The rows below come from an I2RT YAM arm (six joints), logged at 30 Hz.
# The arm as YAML. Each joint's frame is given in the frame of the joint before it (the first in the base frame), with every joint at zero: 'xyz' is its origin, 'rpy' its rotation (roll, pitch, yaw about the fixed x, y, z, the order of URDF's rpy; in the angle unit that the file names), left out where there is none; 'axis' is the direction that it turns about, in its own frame. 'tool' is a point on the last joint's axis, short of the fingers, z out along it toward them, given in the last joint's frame.
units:
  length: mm
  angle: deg
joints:
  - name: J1
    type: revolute
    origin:
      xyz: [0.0, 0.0, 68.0]
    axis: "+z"
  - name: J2
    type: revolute
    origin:
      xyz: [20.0, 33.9, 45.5]
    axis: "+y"
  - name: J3
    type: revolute
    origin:
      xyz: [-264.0, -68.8, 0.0]
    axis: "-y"
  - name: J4
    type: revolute
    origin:
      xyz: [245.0, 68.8, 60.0]
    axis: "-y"
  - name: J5
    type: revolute
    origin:
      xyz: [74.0, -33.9, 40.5]
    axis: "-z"
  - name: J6
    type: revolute
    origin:
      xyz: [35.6, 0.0, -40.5]
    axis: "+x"
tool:
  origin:
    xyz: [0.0, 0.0, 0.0]
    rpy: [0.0, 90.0, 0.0]
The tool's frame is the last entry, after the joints.
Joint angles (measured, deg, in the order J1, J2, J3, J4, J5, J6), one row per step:
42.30 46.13 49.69 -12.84 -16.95 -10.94
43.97 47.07 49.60 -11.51 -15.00 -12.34
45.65 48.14 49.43 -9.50 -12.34 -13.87
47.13 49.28 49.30 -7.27 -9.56 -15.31
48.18 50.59 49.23 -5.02 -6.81 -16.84
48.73 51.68 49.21 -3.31 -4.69 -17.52
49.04 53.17 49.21 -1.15 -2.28 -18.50
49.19 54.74 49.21 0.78 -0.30 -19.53
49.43 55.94 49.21 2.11 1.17 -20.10
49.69 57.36 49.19 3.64 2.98 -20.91
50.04 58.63 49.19 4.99 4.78 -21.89
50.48 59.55 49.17 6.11 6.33 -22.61
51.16 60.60 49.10 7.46 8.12 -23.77
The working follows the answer.
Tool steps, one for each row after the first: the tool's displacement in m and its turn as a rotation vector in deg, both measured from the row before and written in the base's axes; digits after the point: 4 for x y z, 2 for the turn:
0.0004 0.0063 -0.0009 -0.73 -1.62 -0.04
0.0010 0.0067 -0.0005 -0.53 -2.12 -0.73
0.0015 0.0065 -0.0002 -0.33 -2.14 -1.08
0.0028 0.0061 -0.0004 -0.43 -2.09 -1.50
0.0029 0.0043 -0.0005 -0.10 -1.11 -1.49
0.0047 0.0049 -0.0010 -0.24 -1.39 -2.00
0.0051 0.0049 -0.0019 -0.49 -1.16 -1.73
0.0034 0.0040 -0.0018 -0.35 -0.60 -1.18
0.0040 0.0046 -0.0025 -0.57 -0.76 -1.48
0.0032 0.0044 -0.0023 -0.71 -0.86 -1.37
0.0018 0.0036 -0.0016 -0.45 -0.71 -1.05
0.0013 0.0046 -0.0021 -0.74 -1.04 -1.02

Tool pose at each row, in the base's axes (x y z in m, rotation vector in deg; rounded; the steps above come from the unrounded poses):
0.1295 0.1318 0.3615 -56.51 84.29 37.57
0.1299 0.1381 0.3606 -57.35 83.21 36.11
0.1309 0.1448 0.3601 -57.57 81.89 34.00
0.1324 0.1513 0.3599 -57.36 80.61 31.76
0.1352 0.1574 0.3595 -56.88 79.58 29.19
0.1380 0.1617 0.3590 -56.00 79.26 27.41
0.1428 0.1666 0.3580 -54.90 78.95 25.00
0.1479 0.1715 0.3561 -54.16 78.80 22.77
0.1513 0.1755 0.3543 -53.65 78.86 21.33
0.1553 0.1802 0.3517 -53.10 78.96 19.44
0.1585 0.1845 0.3494 -52.75 78.94 17.51
0.1603 0.1881 0.3478 -52.40 78.85 16.06
0.1616 0.1927 0.3458 -52.31 78.50 14.28

